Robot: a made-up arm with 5 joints.
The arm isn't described. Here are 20 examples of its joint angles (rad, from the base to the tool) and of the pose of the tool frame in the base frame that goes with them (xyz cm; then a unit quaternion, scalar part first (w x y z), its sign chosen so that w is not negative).
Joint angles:
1: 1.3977 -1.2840 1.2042 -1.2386 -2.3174
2: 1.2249 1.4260 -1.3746 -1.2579 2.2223
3: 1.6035 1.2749 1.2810 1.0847 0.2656
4: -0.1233 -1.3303 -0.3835 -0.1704 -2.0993
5: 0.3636 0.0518 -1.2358 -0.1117 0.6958
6: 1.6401 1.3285 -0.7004 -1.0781 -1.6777
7: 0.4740 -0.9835 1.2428 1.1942 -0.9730
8: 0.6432 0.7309 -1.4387 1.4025 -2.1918
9: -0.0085 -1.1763 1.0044 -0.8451 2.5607
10: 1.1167 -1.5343 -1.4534 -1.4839 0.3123
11: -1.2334 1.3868 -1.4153 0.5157 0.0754
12: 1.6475 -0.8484 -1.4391 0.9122 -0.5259
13: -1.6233 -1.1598 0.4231 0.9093 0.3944
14: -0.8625 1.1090 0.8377 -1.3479 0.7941
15: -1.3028 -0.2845 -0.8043 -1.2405 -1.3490
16: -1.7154 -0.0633 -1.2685 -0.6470 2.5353
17: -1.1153 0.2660 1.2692 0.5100 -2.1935
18: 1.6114 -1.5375 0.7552 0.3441 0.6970
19: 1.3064 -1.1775 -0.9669 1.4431 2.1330
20: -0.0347 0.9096 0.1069 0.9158 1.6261
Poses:
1: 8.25 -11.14 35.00 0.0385 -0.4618 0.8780 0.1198
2: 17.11 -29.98 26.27 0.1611 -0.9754 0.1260 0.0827
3: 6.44 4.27 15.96 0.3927 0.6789 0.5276 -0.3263
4: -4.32 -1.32 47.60 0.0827 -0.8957 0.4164 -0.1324
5: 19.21 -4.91 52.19 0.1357 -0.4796 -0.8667 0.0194
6: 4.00 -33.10 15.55 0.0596 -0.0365 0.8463 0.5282
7: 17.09 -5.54 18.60 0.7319 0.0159 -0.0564 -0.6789
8: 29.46 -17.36 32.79 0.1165 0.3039 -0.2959 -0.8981
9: 19.94 0.12 36.50 0.0835 -0.9134 -0.3017 0.2603
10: -3.96 21.01 18.91 0.9038 0.0765 0.0926 -0.4107
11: 18.07 33.56 18.08 0.6923 0.2926 -0.4246 0.5048
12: 7.18 11.45 47.69 0.0433 -0.5087 -0.8554 -0.0875
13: 5.62 12.93 36.95 0.4235 0.3837 -0.5166 0.6376
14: 15.89 11.19 4.96 0.6135 0.0273 -0.4663 0.6367
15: 7.60 4.73 50.44 0.3698 -0.9064 0.2032 -0.0176
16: 5.47 5.72 52.78 0.1025 -0.3683 -0.9074 -0.1748
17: 9.27 6.07 8.86 0.8218 -0.2336 -0.0253 -0.5191
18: 5.89 -10.08 38.05 0.4755 -0.7632 -0.3602 -0.2485
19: 4.13 8.03 44.31 0.3897 -0.8999 0.1127 0.1597
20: 25.65 0.67 6.12 0.6811 0.1253 0.1289 0.7098
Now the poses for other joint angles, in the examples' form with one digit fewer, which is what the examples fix.
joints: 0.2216 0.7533 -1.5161 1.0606 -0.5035
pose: 35.4 -6.6 35.6 0.745 0.098 -0.586 -0.303
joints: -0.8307 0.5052 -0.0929 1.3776 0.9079
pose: 22.2 17.4 16.4 0.660 0.002 0.109 0.743
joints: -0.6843 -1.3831 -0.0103 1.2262 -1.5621
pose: 8.6 1.9 41.7 0.578 0.696 -0.314 -0.288
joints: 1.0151 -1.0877 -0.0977 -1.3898 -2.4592
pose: 3.6 4.3 46.2 0.091 0.595 -0.643 0.473
